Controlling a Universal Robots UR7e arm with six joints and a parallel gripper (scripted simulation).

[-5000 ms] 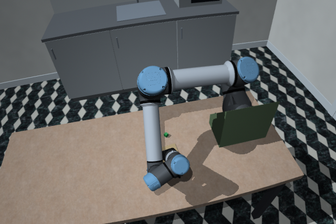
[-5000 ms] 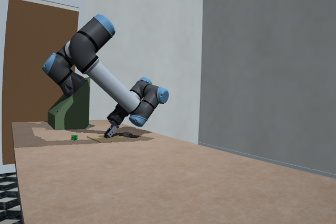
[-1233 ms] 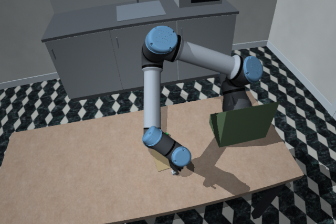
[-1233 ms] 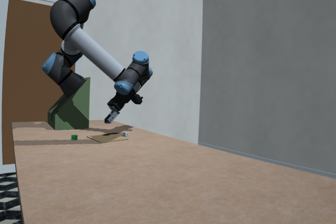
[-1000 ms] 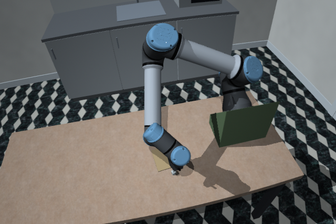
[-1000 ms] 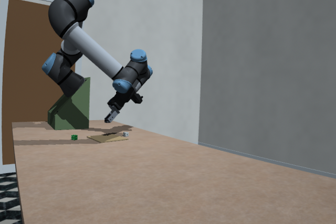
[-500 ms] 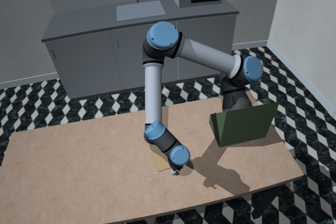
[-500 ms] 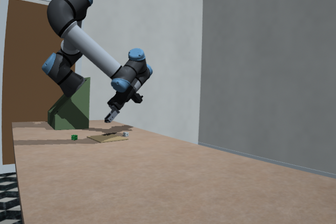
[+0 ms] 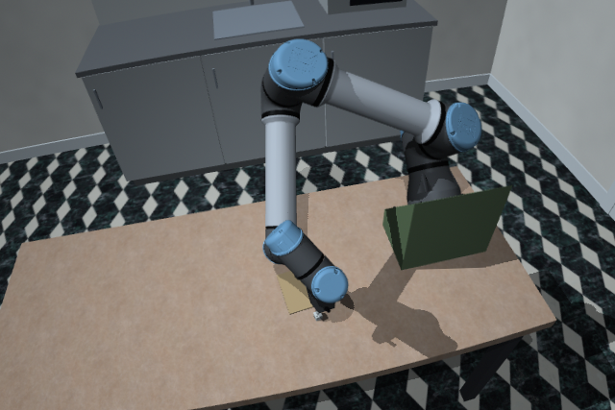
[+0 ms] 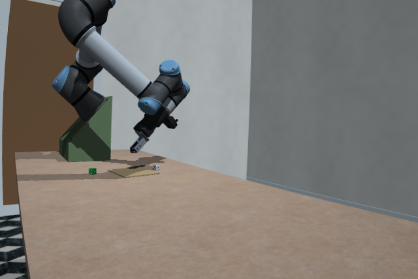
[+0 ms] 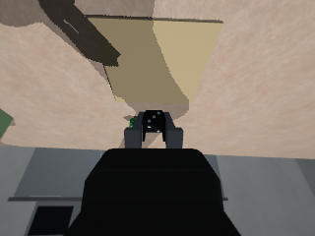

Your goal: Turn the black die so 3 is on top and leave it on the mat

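Now: the tan mat 90 mm below my hand and 10 mm to the right of it. Round my hand: green die (160 mm to the right, 90 mm below, 30 mm behind); then white die (90 mm to the left, 90 mm below, 10 mm behind); then black die (10 mm to the right, 10 mm below).
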